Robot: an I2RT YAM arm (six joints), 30 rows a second.
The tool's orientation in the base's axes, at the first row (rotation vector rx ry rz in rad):
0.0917, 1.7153, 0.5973
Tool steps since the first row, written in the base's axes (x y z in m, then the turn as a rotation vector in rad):
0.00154, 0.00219, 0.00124, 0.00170, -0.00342, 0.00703
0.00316, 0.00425, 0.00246, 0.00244, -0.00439, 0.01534
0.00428, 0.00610, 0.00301, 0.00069, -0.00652, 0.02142
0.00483, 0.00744, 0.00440, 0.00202, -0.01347, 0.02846
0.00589, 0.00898, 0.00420, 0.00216, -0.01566, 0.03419
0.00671, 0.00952, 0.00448, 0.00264, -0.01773, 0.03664
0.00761, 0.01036, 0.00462, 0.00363, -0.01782, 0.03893
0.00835, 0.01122, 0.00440, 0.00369, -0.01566, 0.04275
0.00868, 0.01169, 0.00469, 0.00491, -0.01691, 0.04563
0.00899, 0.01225, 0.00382, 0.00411, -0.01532, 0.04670
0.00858, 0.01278, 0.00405, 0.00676, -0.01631, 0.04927
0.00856, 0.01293, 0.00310, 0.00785, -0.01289, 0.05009
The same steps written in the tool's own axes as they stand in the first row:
-0.00065, 0.00203, 0.00204, -0.00799, -0.00033, -0.00034
-0.00136, 0.00392, 0.00411, -0.01596, 0.00225, -0.00090
-0.00142, 0.00546, 0.00572, -0.02177, 0.00351, -0.00393
-0.00229, 0.00708, 0.00653, -0.03101, 0.00023, -0.00581
-0.00179, 0.00804, 0.00807, -0.03699, 0.00079, -0.00705
-0.00203, 0.00842, 0.00898, -0.04008, -0.00005, -0.00757
-0.00206, 0.00897, 0.01009, -0.04240, 0.00061, -0.00693
-0.00172, 0.00943, 0.01110, -0.04501, 0.00412, -0.00657
-0.00188, 0.00987, 0.01153, -0.04836, 0.00398, -0.00617
-0.00097, 0.00990, 0.01211, -0.04852, 0.00602, -0.00650
-0.00087, 0.01056, 0.01188, -0.05183, 0.00560, -0.00464
0.00004, 0.01028, 0.01202, -0.05154, 0.00862, -0.00256

